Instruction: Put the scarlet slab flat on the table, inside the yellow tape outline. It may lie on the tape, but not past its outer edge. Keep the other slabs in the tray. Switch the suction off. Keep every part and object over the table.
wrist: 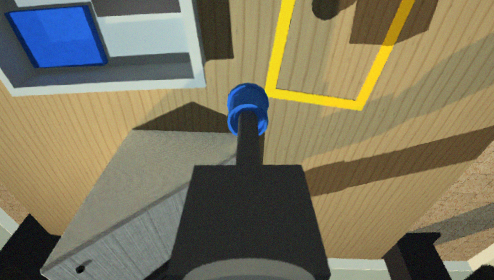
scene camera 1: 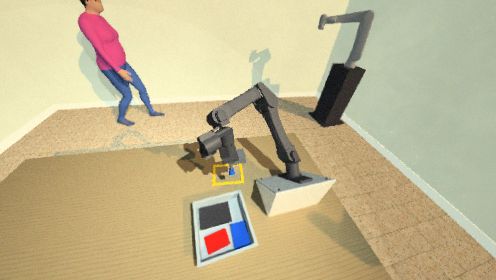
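Observation:
The scarlet slab lies in the pale tray, in the front left part in the scene view; it does not show in the wrist view. A blue slab lies beside it, and a larger dark slab lies behind them in the tray. The yellow tape outline is on the table behind the tray in the scene view. My gripper, a blue suction cup, is open and holds nothing. In the scene view it appears over the outline; its exact height is unclear.
The arm's pale wedge-shaped base stands on the table right of the tray and outline. A person stands on the floor beyond the table's back edge. Another arm on a black pedestal stands at the back right.

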